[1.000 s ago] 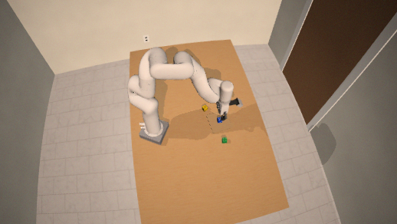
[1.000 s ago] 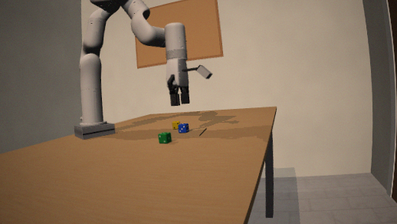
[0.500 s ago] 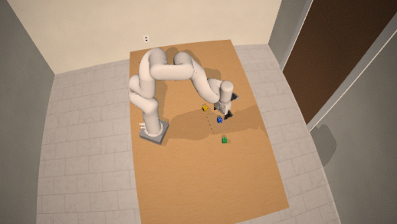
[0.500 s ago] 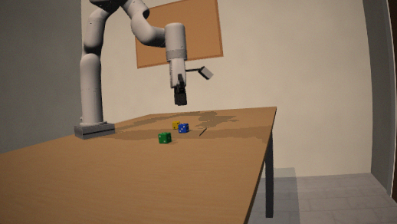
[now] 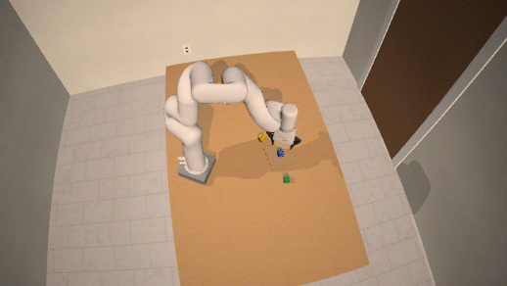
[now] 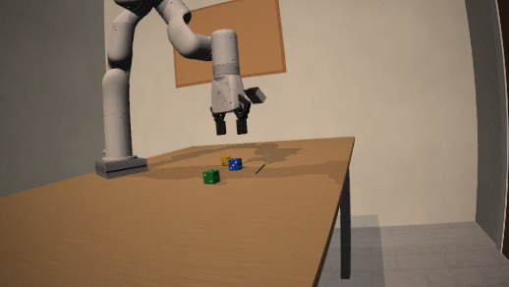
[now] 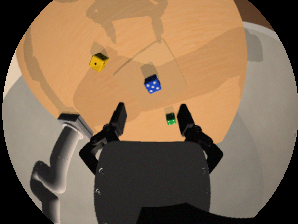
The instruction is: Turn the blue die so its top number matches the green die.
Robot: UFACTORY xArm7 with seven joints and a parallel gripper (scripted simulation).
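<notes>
My gripper is now 9 cm above the blue die. Round my hand: green die: 3 cm ahead, 14 cm to the right, 10 cm below; yellow die: 10 cm behind, 9 cm to the left, 10 cm below.
</notes>
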